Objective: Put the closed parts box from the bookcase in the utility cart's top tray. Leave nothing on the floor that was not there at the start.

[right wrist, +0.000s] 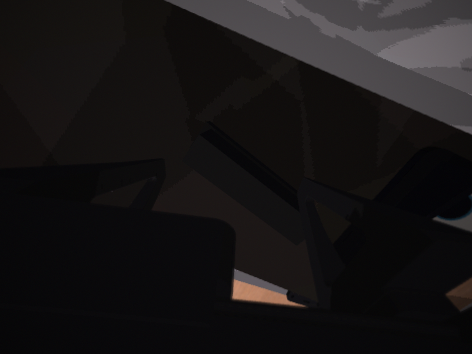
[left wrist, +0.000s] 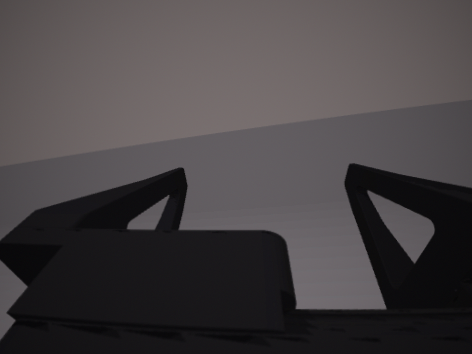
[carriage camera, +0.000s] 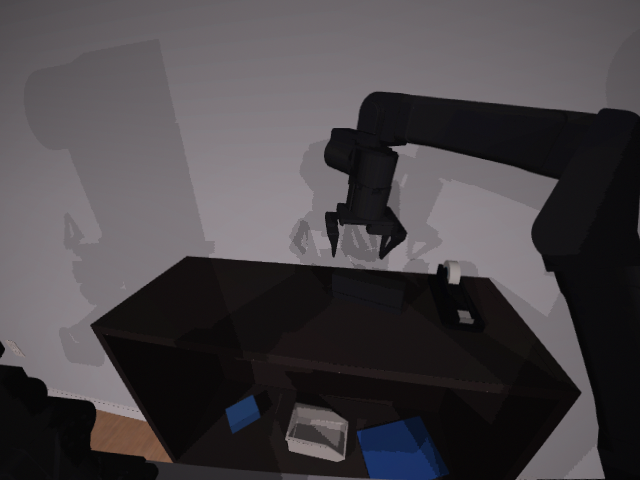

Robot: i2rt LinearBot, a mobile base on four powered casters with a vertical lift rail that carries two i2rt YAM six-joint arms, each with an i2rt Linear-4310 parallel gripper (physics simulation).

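Frame: origin at the left arm's base, x right, y up, z back, level; centimetres.
Seen in the pictures: left gripper, fingertip midpoint: (left wrist: 264, 175); right gripper, fingertip midpoint: (right wrist: 233, 176) (carriage camera: 357, 256).
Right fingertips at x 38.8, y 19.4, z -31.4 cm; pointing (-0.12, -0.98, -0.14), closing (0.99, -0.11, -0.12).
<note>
A point is followed by its place in that frame.
A dark grey, closed box (carriage camera: 368, 291) {x 40.9, y 14.1, z -27.1 cm} (right wrist: 245, 192) {x 40.2, y 16.0, z -28.8 cm}, long and narrow with a seam along it, lies on the top board of the dark bookcase (carriage camera: 232, 304) {x 13.5, y 10.7, z -26.4 cm} (right wrist: 90, 100) {x 20.3, y 10.7, z -31.8 cm}; it looks like the parts box. My right gripper (carriage camera: 357, 256) {x 38.8, y 19.3, z -31.4 cm} (right wrist: 233, 176) {x 38.8, y 19.3, z -31.4 cm} is open and empty, pointing down above the box. In the right wrist view the box lies slantwise beyond the fingers, and one finger overlaps its right end. My left gripper (left wrist: 264, 175) {x -0.6, y 44.3, z -2.1 cm} is open and empty, facing the bare wall and ceiling, away from the bookcase. The utility cart does not show in these views.
A black tape dispenser (carriage camera: 448, 302) {x 55.8, y 12.8, z -25.7 cm} (right wrist: 415, 172) {x 56.1, y 11.9, z -34.2 cm} stands right of the box. Inside the bookcase are a small blue block (carriage camera: 242, 414) {x 6.0, y -36.6, z -30.5 cm}, a clear open bin (carriage camera: 317, 434) {x 29.6, y -39.4, z -27.6 cm} and a larger blue object (carriage camera: 400, 446) {x 53.8, y -39.7, z -25.7 cm}. A grey wall (carriage camera: 248, 155) {x 13.9, y 37.8, z -46.9 cm} rises behind the bookcase.
</note>
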